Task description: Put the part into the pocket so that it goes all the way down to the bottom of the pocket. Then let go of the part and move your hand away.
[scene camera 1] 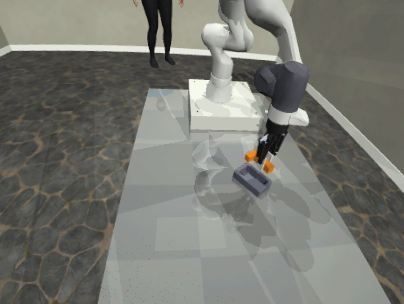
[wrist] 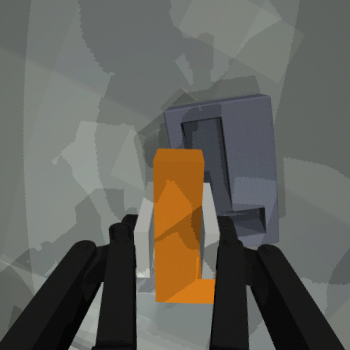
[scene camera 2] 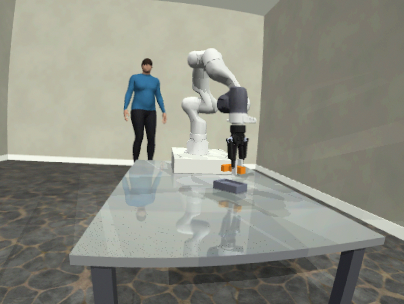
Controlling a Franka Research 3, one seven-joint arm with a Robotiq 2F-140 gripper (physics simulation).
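Observation:
The orange L-shaped part [scene camera 1: 268, 166] [scene camera 2: 241, 170] [wrist: 177, 215] is held in my gripper [scene camera 1: 262, 161] [scene camera 2: 235, 169] [wrist: 177, 200], which is shut on its long arm. Its short foot points right at the bottom of the wrist view. The part hangs above the table, higher than the grey-blue block [scene camera 1: 246, 185] [scene camera 2: 230, 187] [wrist: 252, 160], and is offset from it toward the robot base. The block's L-shaped pocket [wrist: 207, 150] is open at the top. In the wrist view the pocket lies up and right of the part and is turned slightly against it; the part hides some of its left side.
The block rests on the glossy grey table [scene camera 1: 190, 270] [scene camera 2: 150, 240]. The white robot base [scene camera 1: 225, 122] [scene camera 2: 200, 165] stands at the table's back. A standing person [scene camera 1: 161, 30] [scene camera 2: 145, 95] is behind the table, to the left.

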